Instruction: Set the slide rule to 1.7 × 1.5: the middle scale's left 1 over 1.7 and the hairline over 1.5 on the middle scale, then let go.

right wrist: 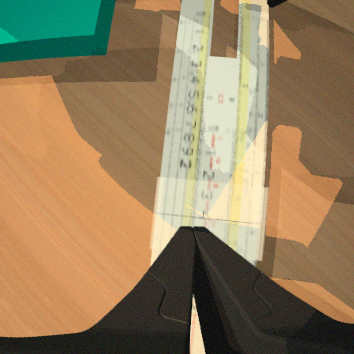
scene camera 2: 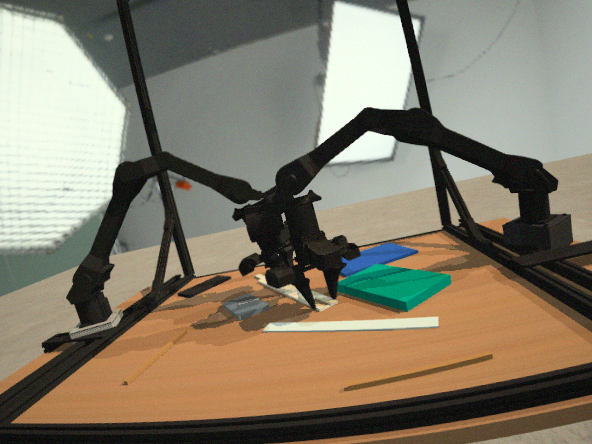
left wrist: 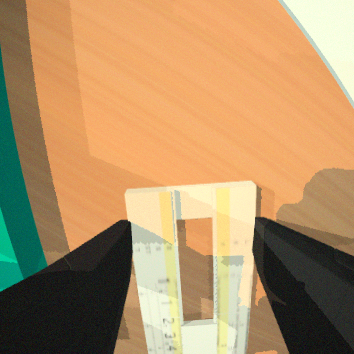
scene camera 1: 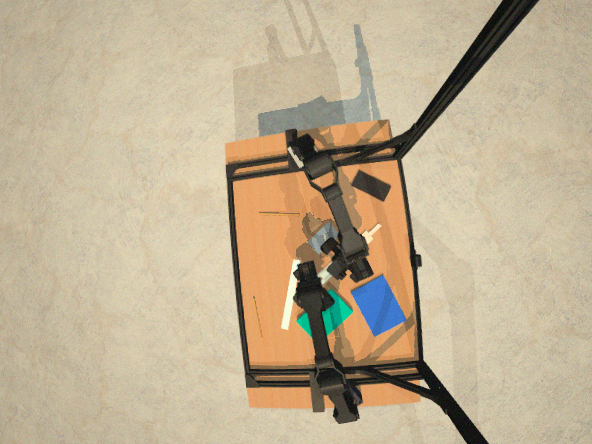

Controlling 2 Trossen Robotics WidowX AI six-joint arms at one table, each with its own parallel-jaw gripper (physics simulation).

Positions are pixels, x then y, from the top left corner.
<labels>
green block: right wrist; scene camera 2 401, 288; left wrist 29, 258; scene camera 1
blue block: scene camera 2; scene camera 1; not seen in the right wrist view (out of frame); not seen in the left wrist view (out of frame)
same spot on green block: (right wrist: 36, 36) = (scene camera 1: 336, 295)
same spot on blue block: (scene camera 1: 378, 305) = (scene camera 2: 367, 257)
</labels>
